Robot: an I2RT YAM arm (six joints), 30 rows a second.
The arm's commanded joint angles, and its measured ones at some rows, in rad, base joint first. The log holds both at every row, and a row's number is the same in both.
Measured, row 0:
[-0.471 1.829 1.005 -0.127 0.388 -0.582]
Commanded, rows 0 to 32:
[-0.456 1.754 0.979 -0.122 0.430 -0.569]
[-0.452 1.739 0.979 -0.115 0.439 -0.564]
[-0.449 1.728 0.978 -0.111 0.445 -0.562]
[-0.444 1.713 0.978 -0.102 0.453 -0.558]
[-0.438 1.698 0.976 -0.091 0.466 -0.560]
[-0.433 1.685 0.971 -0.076 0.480 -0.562]
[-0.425 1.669 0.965 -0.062 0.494 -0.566]
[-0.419 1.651 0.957 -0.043 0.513 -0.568]
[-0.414 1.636 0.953 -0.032 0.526 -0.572]
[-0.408 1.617 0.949 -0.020 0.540 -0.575]
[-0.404 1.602 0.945 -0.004 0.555 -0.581]
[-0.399 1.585 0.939 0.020 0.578 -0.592]
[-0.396 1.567 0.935 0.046 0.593 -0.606]
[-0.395 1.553 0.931 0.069 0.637 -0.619]
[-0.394 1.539 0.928 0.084 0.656 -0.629]
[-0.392 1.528 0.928 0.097 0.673 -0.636]
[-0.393 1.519 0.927 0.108 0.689 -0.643]
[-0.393 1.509 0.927 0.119 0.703 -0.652]
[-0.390 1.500 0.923 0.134 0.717 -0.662]
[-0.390 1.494 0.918 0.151 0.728 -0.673]
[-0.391 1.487 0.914 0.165 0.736 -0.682]
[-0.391 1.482 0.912 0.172 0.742 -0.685]
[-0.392 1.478 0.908 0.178 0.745 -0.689]
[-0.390 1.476 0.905 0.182 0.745 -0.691]
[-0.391 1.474 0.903 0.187 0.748 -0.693]
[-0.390 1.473 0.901 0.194 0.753 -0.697]
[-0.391 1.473 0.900 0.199 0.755 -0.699]
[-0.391 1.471 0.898 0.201 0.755 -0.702]
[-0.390 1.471 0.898 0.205 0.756 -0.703]
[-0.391 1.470 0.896 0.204 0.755 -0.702]
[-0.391 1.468 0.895 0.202 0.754 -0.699]
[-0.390 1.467 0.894 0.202 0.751 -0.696]
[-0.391 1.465 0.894 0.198 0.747 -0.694]
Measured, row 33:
[-0.394 1.505 0.907 0.166 0.730 -0.695]
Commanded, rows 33 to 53:
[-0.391 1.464 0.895 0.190 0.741 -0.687]
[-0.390 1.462 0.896 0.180 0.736 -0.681]
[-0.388 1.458 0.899 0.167 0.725 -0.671]
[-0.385 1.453 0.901 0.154 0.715 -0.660]
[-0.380 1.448 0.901 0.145 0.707 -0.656]
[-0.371 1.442 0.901 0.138 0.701 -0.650]
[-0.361 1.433 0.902 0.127 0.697 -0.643]
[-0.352 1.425 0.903 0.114 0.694 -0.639]
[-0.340 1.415 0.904 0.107 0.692 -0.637]
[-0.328 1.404 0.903 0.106 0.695 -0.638]
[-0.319 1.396 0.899 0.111 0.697 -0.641]
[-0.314 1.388 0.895 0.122 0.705 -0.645]
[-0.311 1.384 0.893 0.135 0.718 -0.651]
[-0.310 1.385 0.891 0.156 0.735 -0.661]
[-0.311 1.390 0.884 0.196 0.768 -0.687]
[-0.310 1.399 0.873 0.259 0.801 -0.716]
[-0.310 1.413 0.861 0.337 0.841 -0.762]
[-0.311 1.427 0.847 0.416 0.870 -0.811]
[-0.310 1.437 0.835 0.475 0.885 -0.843]
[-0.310 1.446 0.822 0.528 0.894 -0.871]
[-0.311 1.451 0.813 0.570 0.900 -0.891]
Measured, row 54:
[-0.307 1.437 0.848 0.358 0.817 -0.785]
